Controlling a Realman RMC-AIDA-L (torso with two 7-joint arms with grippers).
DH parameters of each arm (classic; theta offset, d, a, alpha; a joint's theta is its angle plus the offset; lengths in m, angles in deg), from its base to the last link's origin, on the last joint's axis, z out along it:
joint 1: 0 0.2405 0 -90
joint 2: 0 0 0 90
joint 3: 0 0.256 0 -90
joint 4: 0 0 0 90
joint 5: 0 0.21 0 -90
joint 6: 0 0 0 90
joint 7: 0 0.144 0 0
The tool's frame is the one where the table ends.
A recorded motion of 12 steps. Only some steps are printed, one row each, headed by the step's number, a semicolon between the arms.
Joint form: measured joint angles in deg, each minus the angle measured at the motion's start. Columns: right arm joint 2, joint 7, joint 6, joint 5, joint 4, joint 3, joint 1; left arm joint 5, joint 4, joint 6, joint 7, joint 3, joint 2, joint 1.
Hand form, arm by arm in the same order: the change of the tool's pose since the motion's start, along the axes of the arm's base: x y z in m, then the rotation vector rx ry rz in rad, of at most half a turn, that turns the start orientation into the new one. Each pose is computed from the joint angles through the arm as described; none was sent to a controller.
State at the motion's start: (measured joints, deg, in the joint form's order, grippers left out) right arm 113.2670 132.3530 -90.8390 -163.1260 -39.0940 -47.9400 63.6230; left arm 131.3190 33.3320 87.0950 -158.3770 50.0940 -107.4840 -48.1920
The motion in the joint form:
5: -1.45 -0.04 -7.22 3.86 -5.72 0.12 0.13; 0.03 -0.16 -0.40 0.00 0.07 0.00 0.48
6: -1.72 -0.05 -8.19 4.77 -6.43 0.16 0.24; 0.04 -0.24 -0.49 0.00 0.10 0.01 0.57
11: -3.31 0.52 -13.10 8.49 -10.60 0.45 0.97; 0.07 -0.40 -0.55 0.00 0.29 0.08 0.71
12: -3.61 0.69 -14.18 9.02 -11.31 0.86 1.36; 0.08 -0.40 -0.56 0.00 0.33 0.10 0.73
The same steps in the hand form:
5: -0.0213 -0.0025 0.0224 -0.0230 0.0523 0.0265; -0.0041 -0.0014 -0.0004 0.0040 0.0027 0.0103
6: -0.0255 -0.0028 0.0255 -0.0268 0.0652 0.0332; -0.0051 -0.0017 -0.0006 0.0043 0.0034 0.0128
11: -0.0467 -0.0037 0.0454 -0.0332 0.1116 0.0694; -0.0067 -0.0026 -0.0007 0.0022 0.0067 0.0163
12: -0.0519 -0.0040 0.0496 -0.0350 0.1220 0.0759; -0.0070 -0.0026 -0.0007 0.0021 0.0076 0.0165

